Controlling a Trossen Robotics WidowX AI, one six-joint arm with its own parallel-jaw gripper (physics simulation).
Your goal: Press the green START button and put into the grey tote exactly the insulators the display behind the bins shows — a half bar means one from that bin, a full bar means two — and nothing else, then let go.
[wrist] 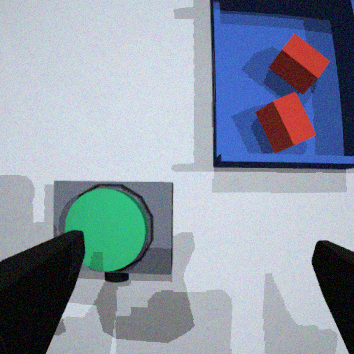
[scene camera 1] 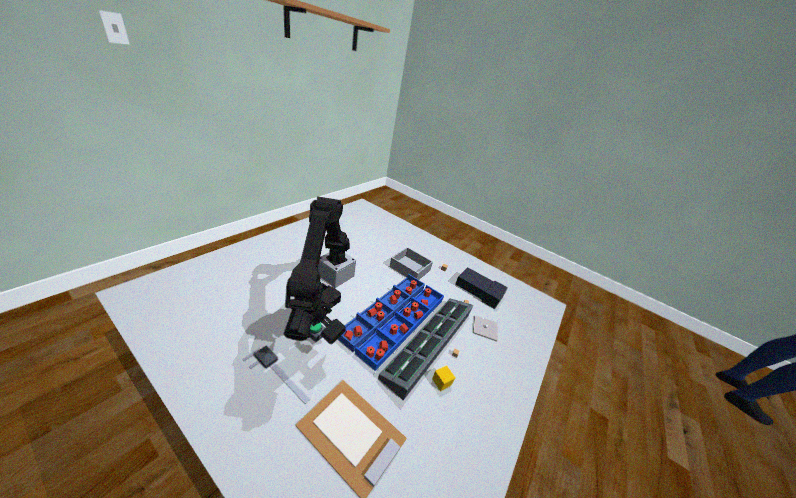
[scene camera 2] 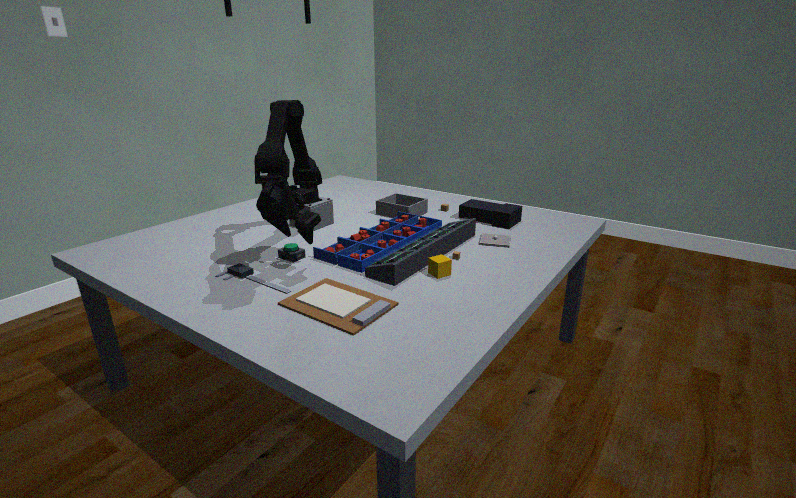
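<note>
The green START button (scene camera 1: 315, 327) (scene camera 2: 291, 247) (wrist: 107, 225) sits on its dark base. My gripper (scene camera 1: 314, 334) (scene camera 2: 299, 237) (wrist: 201, 248) is open and empty above the table by the button; in the wrist view the left finger overlaps the button's edge. Blue bins (scene camera 1: 365, 358) (scene camera 2: 347, 261) (wrist: 230, 40), in two rows, hold red insulators (scene camera 1: 357, 330) (scene camera 2: 368, 252) (wrist: 300, 60). The dark display (scene camera 1: 394, 388) (scene camera 2: 410, 267) behind them shows small green bars; their lengths are too small to read surely. The grey tote (scene camera 1: 403, 268) (scene camera 2: 393, 207) stands beyond the bins; no insulator shows in it.
A brown board (scene camera 1: 319, 437) (scene camera 2: 316, 314) with paper lies at the front. A yellow cube (scene camera 1: 443, 378) (scene camera 2: 439, 266) stands by the display. A black box (scene camera 1: 480, 286) (scene camera 2: 490, 213) and a pale plate (scene camera 1: 486, 334) (scene camera 2: 494, 241) are at the right. A person's legs (scene camera 1: 768, 361) show beyond the table.
</note>
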